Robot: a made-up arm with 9 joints. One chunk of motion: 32 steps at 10 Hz.
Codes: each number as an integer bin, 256 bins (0 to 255) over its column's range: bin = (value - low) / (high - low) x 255, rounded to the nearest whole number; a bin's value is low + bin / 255 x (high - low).
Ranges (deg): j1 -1.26..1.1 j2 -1.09..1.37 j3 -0.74..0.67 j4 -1..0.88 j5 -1.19..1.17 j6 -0.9..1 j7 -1.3..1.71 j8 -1.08..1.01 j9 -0.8..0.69
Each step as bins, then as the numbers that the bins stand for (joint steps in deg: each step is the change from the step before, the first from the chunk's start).
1 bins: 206 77 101 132 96 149 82 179 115
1 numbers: 0.647 -0.347 -0.182 -0.027 -0.302 0.210 -0.332 0.387 -0.128
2 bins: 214 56 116 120 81 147 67 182 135
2 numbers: 0.721 -0.550 -0.099 -0.115 -0.440 0.195 -0.509 0.412 -0.011
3 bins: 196 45 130 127 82 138 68 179 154
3 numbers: 0.554 -0.656 -0.021 -0.064 -0.431 0.128 -0.497 0.387 0.100
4 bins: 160 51 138 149 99 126 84 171 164
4 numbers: 0.221 -0.598 0.023 0.099 -0.274 0.039 -0.308 0.322 0.158
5 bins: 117 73 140 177 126 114 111 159 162
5 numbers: -0.177 -0.386 0.034 0.305 -0.024 -0.051 0.010 0.223 0.147
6 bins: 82 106 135 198 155 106 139 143 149
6 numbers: -0.501 -0.067 0.006 0.460 0.245 -0.110 0.341 0.092 0.071
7 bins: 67 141 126 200 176 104 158 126 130
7 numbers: -0.640 0.270 -0.043 0.475 0.439 -0.125 0.565 -0.047 -0.040
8 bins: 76 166 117 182 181 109 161 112 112
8 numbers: -0.557 0.511 -0.093 0.342 0.485 -0.088 0.600 -0.162 -0.146
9 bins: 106 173 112 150 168 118 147 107 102
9 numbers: -0.279 0.579 -0.121 0.106 0.365 -0.021 0.435 -0.203 -0.204
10 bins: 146 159 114 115 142 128 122 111 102
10 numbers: 0.091 0.444 -0.110 -0.152 0.124 0.054 0.140 -0.170 -0.204
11 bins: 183 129 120 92 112 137 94 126 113
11 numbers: 0.434 0.154 -0.076 -0.322 -0.153 0.121 -0.190 -0.047 -0.140
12 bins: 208 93 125 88 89 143 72 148 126
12 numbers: 0.665 -0.193 -0.049 -0.351 -0.366 0.165 -0.450 0.133 -0.064
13 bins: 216 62 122 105 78 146 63 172 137
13 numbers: 0.739 -0.492 -0.065 -0.226 -0.468 0.188 -0.556 0.330 0.001
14 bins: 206 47 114 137 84 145 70 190 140
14 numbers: 0.647 -0.637 -0.110 0.010 -0.413 0.180 -0.474 0.477 0.018
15 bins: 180 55 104 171 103 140 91 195 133
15 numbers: 0.406 -0.559 -0.165 0.261 -0.237 0.143 -0.226 0.518 -0.023
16 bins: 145 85 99 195 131 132 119 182 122
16 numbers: 0.082 -0.270 -0.193 0.438 0.022 0.084 0.105 0.412 -0.087
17 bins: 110 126 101 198 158 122 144 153 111
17 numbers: -0.242 0.126 -0.182 0.460 0.272 0.009 0.400 0.174 -0.151
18 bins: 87 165 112 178 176 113 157 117 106
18 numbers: -0.455 0.502 -0.121 0.312 0.439 -0.058 0.553 -0.121 -0.181
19 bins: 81 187 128 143 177 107 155 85 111
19 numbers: -0.510 0.714 -0.032 0.054 0.448 -0.103 0.530 -0.383 -0.151
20 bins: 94 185 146 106 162 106 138 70 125
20 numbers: -0.390 0.695 0.067 -0.219 0.309 -0.110 0.329 -0.506 -0.070
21 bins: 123 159 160 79 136 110 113 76 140
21 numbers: -0.122 0.444 0.145 -0.418 0.069 -0.080 0.034 -0.457 0.018
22 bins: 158 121 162 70 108 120 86 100 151
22 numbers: 0.202 0.077 0.156 -0.484 -0.190 -0.006 -0.285 -0.260 0.082
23 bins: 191 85 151 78 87 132 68 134 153
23 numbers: 0.508 -0.270 0.095 -0.425 -0.385 0.084 -0.497 0.018 0.094
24 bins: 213 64 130 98 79 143 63 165 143
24 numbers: 0.711 -0.473 -0.021 -0.277 -0.459 0.165 -0.556 0.272 0.036
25 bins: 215 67 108 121 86 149 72 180 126
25 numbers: 0.730 -0.444 -0.143 -0.108 -0.394 0.210 -0.450 0.395 -0.064
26 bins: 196 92 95 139 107 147 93 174 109
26 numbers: 0.554 -0.202 -0.215 0.025 -0.200 0.195 -0.202 0.346 -0.163
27 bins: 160 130 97 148 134 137 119 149 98
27 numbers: 0.221 0.164 -0.204 0.091 0.050 0.121 0.105 0.141 -0.227
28 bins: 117 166 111 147 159 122 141 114 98
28 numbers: -0.177 0.511 -0.126 0.084 0.282 0.009 0.364 -0.146 -0.227
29 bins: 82 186 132 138 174 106 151 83 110
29 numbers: -0.501 0.704 -0.010 0.017 0.420 -0.110 0.482 -0.400 -0.157
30 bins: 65 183 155 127 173 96 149 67 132
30 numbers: -0.658 0.675 0.117 -0.064 0.411 -0.185 0.459 -0.531 -0.029
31 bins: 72 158 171 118 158 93 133 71 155
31 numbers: -0.594 0.434 0.206 -0.130 0.272 -0.207 0.270 -0.498 0.106
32 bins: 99 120 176 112 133 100 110 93 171
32 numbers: -0.344 0.068 0.233 -0.174 0.041 -0.155 -0.002 -0.318 0.199
